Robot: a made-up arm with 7 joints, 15 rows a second.
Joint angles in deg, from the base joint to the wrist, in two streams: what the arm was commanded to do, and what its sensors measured. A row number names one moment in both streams.
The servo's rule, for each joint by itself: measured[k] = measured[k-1] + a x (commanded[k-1-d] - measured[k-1]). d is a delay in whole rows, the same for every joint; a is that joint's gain. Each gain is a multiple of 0.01, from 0.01 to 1. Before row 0 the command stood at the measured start. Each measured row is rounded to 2 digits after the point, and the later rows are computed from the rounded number. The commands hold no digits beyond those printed.
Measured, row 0:
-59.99 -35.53 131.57 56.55 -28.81 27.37 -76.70
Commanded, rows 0 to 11:
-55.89 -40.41 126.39 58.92 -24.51 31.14 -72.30
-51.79 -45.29 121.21 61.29 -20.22 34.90 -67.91
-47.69 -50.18 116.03 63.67 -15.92 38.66 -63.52
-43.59 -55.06 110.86 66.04 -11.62 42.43 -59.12
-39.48 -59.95 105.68 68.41 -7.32 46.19 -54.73
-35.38 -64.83 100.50 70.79 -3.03 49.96 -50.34
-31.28 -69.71 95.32 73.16 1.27 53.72 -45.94
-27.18 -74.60 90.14 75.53 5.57 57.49 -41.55
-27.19 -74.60 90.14 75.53 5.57 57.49 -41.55
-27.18 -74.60 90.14 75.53 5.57 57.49 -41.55
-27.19 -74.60 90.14 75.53 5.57 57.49 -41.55
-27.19 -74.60 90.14 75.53 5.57 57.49 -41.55
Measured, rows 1 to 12:
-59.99 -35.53 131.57 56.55 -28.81 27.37 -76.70
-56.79 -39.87 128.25 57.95 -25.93 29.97 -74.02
-52.89 -44.69 123.74 59.92 -22.10 33.37 -70.29
-48.83 -49.58 118.81 62.13 -17.96 37.02 -66.16
-44.74 -54.46 113.72 64.44 -13.71 40.75 -61.87
-40.64 -59.35 108.57 66.78 -9.43 44.50 -57.51
-36.54 -64.23 103.41 69.15 -5.14 48.27 -53.14
-32.44 -69.11 98.23 71.52 -0.85 52.03 -48.75
-28.34 -74.00 93.05 73.89 3.45 55.80 -44.36
-27.44 -74.53 91.19 74.86 4.87 56.97 -42.65
-27.24 -74.59 90.52 75.26 5.34 57.33 -41.98
-27.20 -74.60 90.28 75.42 5.49 57.44 -41.72
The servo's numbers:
d 1
a 0.78 0.89 0.64 0.59 0.67 0.69 0.61

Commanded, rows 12 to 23:
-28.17 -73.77 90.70 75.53 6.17 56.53 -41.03
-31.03 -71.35 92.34 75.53 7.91 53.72 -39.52
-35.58 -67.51 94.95 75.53 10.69 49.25 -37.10
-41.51 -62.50 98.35 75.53 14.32 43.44 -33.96
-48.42 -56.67 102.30 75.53 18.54 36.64 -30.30
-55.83 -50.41 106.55 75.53 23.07 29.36 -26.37
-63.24 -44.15 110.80 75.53 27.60 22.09 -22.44
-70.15 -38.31 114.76 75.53 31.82 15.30 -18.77
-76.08 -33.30 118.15 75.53 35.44 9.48 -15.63
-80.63 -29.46 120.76 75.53 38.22 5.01 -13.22
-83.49 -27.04 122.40 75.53 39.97 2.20 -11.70
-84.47 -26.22 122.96 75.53 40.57 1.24 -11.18
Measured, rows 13 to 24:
-27.19 -74.60 90.19 75.48 5.54 57.47 -41.62
-27.95 -73.86 90.52 75.51 5.96 56.82 -41.26
-30.35 -71.63 91.68 75.52 7.27 54.68 -40.20
-34.43 -67.96 93.77 75.53 9.56 50.93 -38.31
-39.95 -63.10 96.70 75.53 12.75 45.76 -35.66
-46.56 -57.38 100.28 75.53 16.63 39.47 -32.39
-53.79 -51.18 104.29 75.53 20.94 32.49 -28.72
-61.16 -44.92 108.46 75.53 25.40 25.31 -24.89
-68.17 -39.04 112.49 75.53 29.70 18.40 -21.16
-74.34 -33.93 116.11 75.53 33.55 12.25 -17.79
-79.25 -29.95 119.09 75.53 36.68 7.25 -15.00
-82.56 -27.36 121.21 75.53 38.88 3.77 -12.99

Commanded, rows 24 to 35:
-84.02 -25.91 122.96 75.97 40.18 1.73 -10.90
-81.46 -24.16 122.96 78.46 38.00 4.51 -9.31
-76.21 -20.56 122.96 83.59 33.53 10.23 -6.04
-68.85 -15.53 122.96 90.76 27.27 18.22 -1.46
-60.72 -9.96 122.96 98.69 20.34 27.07 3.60
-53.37 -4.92 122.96 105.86 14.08 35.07 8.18
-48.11 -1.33 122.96 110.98 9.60 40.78 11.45
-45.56 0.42 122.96 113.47 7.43 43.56 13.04
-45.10 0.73 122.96 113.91 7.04 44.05 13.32
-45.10 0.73 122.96 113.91 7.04 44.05 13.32
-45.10 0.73 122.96 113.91 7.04 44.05 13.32
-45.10 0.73 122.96 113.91 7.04 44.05 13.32
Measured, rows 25 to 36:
-84.05 -26.35 122.33 75.53 40.01 2.02 -11.89
-84.03 -25.96 122.73 75.79 40.12 1.82 -11.29
-82.03 -24.36 122.88 77.37 38.70 3.68 -10.08
-77.49 -20.98 122.93 81.04 35.24 8.20 -7.62
-70.75 -16.13 122.95 86.77 29.90 15.11 -3.86
-62.93 -10.64 122.96 93.80 23.49 23.36 0.69
-55.47 -5.55 122.96 100.92 17.19 31.44 5.26
-49.73 -1.79 122.96 106.86 12.10 37.88 9.04
-46.48 0.18 122.96 110.76 8.97 41.80 11.48
-45.40 0.67 122.96 112.62 7.68 43.35 12.60
-45.17 0.72 122.96 113.38 7.25 43.83 13.04
-45.12 0.73 122.96 113.69 7.11 43.98 13.21

